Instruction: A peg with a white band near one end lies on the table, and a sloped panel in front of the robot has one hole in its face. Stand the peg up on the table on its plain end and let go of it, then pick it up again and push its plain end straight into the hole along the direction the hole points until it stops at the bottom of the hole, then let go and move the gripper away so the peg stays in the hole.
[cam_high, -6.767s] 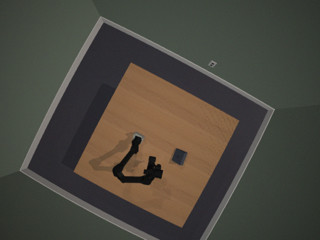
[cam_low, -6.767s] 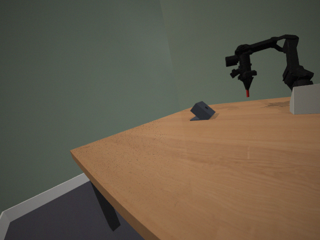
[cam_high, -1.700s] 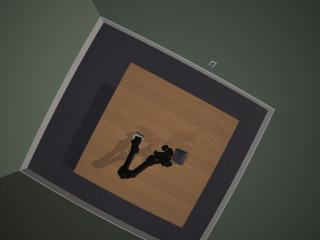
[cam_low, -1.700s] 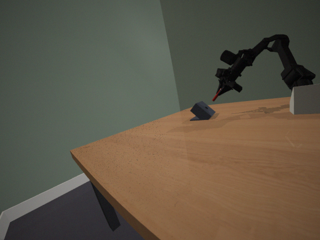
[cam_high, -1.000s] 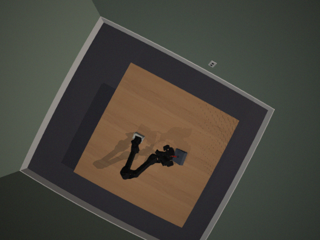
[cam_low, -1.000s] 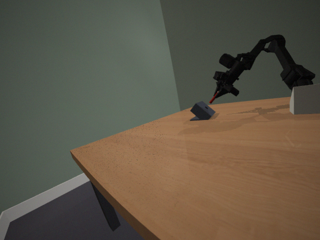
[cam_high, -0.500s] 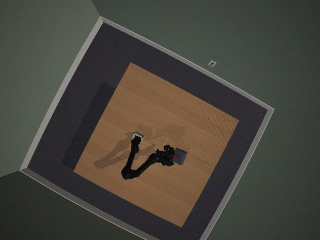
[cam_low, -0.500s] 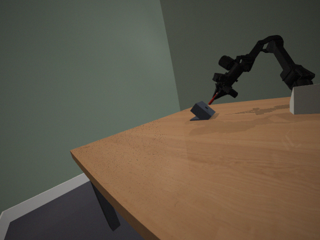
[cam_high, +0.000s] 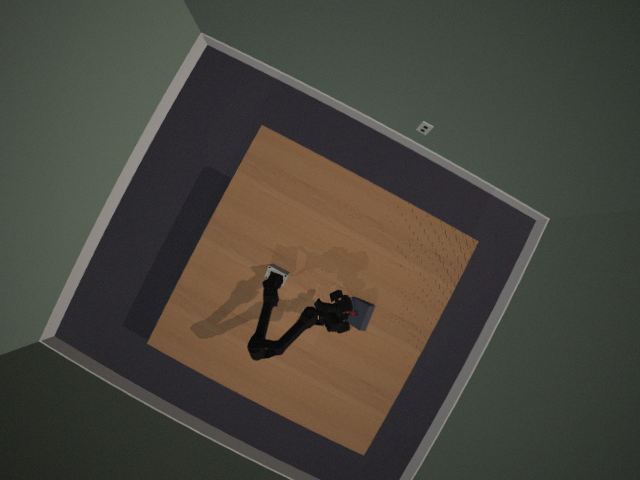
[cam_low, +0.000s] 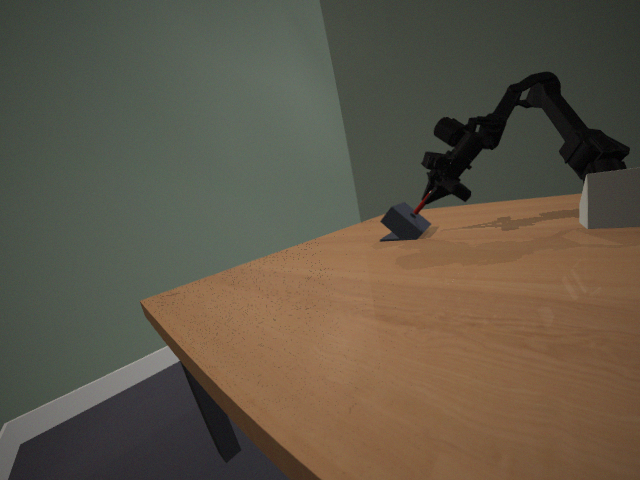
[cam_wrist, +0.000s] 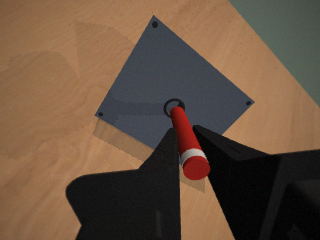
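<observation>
My gripper tip is 1 cm below the red peg and 1 cm past it. From my gripper tip the other things lie so: dark sloped panel: 6 cm ahead, 5 cm below.
</observation>
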